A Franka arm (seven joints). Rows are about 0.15 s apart.
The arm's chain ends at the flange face. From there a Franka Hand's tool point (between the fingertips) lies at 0.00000 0.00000 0.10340 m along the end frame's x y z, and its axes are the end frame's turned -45 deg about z.
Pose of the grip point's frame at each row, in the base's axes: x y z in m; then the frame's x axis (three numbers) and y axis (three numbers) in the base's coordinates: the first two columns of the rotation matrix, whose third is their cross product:
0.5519 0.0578 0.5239 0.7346 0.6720 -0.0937 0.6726 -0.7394 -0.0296
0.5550 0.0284 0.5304 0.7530 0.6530 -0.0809 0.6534 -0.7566 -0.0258
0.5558 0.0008 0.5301 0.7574 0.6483 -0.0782 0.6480 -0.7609 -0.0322
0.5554 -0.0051 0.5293 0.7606 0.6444 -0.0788 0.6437 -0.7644 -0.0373
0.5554 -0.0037 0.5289 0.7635 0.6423 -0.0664 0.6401 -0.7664 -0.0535
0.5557 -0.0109 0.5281 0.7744 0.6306 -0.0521 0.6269 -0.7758 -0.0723
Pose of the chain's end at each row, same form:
0.5611 0.0621 0.6268 0.9950 -0.0477 -0.0872 -0.0438 -0.9980 0.0453
0.5631 0.0319 0.6334 0.9945 -0.0733 -0.0754 -0.0704 -0.9967 0.0390
0.5641 0.0035 0.6331 0.9938 -0.0796 -0.0781 -0.0774 -0.9965 0.0325
0.5641 -0.0028 0.6323 0.9930 -0.0849 -0.0821 -0.0827 -0.9962 0.0293
0.5642 -0.0035 0.6319 0.9925 -0.0878 -0.0848 -0.0873 -0.9961 0.0091
0.5646 -0.0133 0.6311 0.9909 -0.1027 -0.0880 -0.1043 -0.9945 -0.0143

